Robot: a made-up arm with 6 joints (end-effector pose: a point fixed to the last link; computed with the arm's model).
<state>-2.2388 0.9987 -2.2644 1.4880 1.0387 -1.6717</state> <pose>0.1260 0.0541 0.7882 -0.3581 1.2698 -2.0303</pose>
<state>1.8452 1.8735 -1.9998 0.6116 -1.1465 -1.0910</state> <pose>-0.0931 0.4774 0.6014 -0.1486 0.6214 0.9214</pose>
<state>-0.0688 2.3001 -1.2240 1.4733 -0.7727 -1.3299</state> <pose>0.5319 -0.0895 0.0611 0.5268 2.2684 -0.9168</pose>
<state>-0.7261 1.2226 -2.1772 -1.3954 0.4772 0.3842</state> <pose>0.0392 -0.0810 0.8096 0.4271 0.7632 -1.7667</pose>
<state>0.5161 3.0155 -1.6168 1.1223 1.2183 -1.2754</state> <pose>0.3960 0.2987 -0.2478 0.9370 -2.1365 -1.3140</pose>
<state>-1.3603 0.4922 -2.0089 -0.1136 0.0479 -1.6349</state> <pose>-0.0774 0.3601 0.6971 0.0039 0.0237 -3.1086</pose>
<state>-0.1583 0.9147 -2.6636 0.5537 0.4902 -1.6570</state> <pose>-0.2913 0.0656 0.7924 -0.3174 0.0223 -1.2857</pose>
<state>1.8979 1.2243 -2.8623 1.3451 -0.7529 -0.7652</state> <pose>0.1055 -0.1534 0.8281 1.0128 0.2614 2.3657</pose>
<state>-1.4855 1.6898 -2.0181 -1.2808 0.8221 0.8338</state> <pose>-0.0171 -0.4278 0.6278 1.5810 0.9869 -1.9251</pose>
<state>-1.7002 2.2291 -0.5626 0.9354 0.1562 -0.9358</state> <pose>-0.0304 -0.3084 -0.0145 2.3324 2.0482 0.2473</pose>
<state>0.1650 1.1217 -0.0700 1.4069 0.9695 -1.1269</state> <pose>0.0730 0.0750 0.1920 -0.2592 2.5975 1.3982</pose>
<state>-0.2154 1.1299 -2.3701 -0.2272 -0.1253 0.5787</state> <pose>-0.0648 0.0164 0.8457 0.0070 0.1244 0.1393</pose>
